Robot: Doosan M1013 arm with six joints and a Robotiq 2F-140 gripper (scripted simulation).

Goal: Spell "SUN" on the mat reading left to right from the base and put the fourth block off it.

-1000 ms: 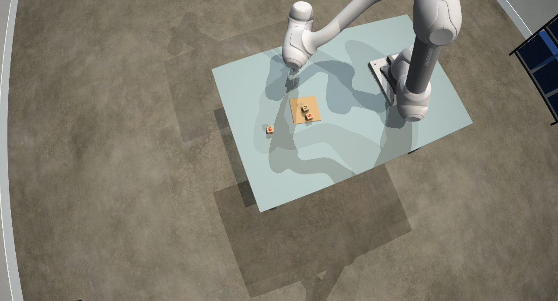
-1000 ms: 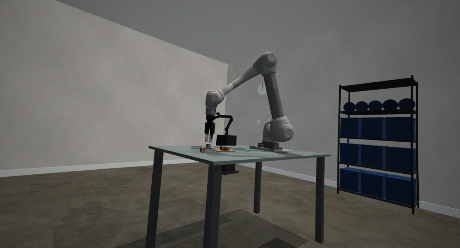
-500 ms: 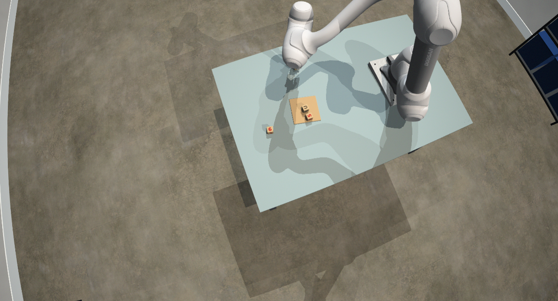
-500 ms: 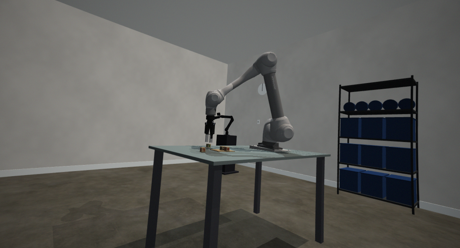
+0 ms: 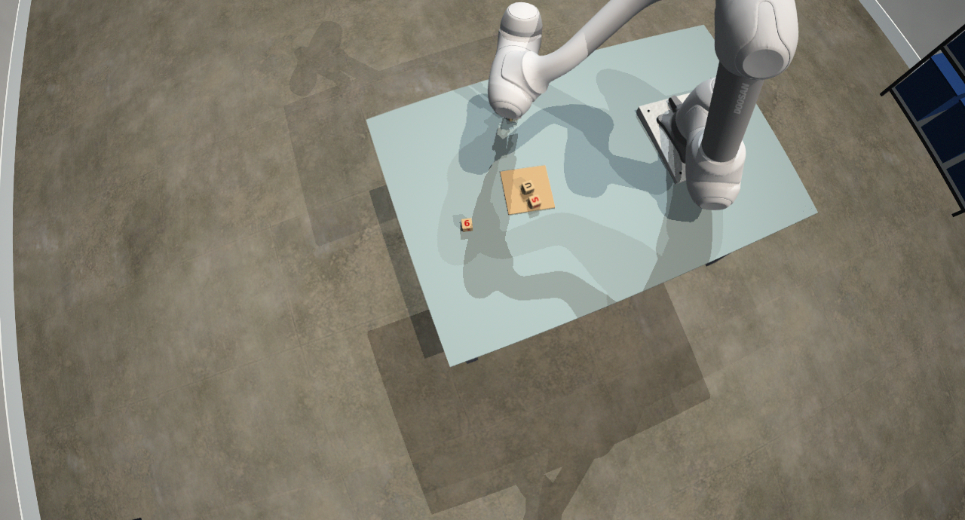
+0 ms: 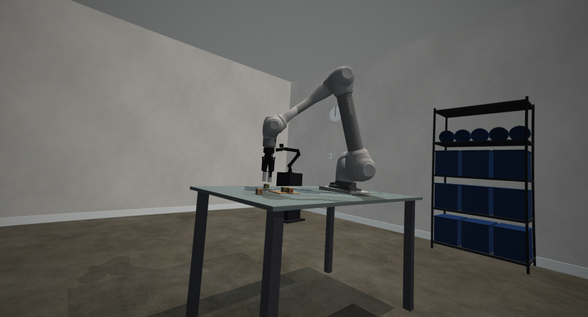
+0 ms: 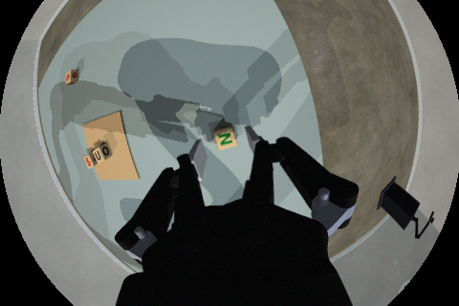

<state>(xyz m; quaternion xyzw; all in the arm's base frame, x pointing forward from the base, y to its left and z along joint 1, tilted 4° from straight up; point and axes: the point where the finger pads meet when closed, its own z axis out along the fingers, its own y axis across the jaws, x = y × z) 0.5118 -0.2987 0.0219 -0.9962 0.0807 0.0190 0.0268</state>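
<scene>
Right now the N block is 60 mm below my hand. Also, from my hand: S block (80 mm ahead, 300 mm to the left, 60 mm below); then mat (80 mm ahead, 250 mm to the left, 70 mm below); then 6 block (290 mm ahead, 270 mm to the left, 60 mm below).
</scene>
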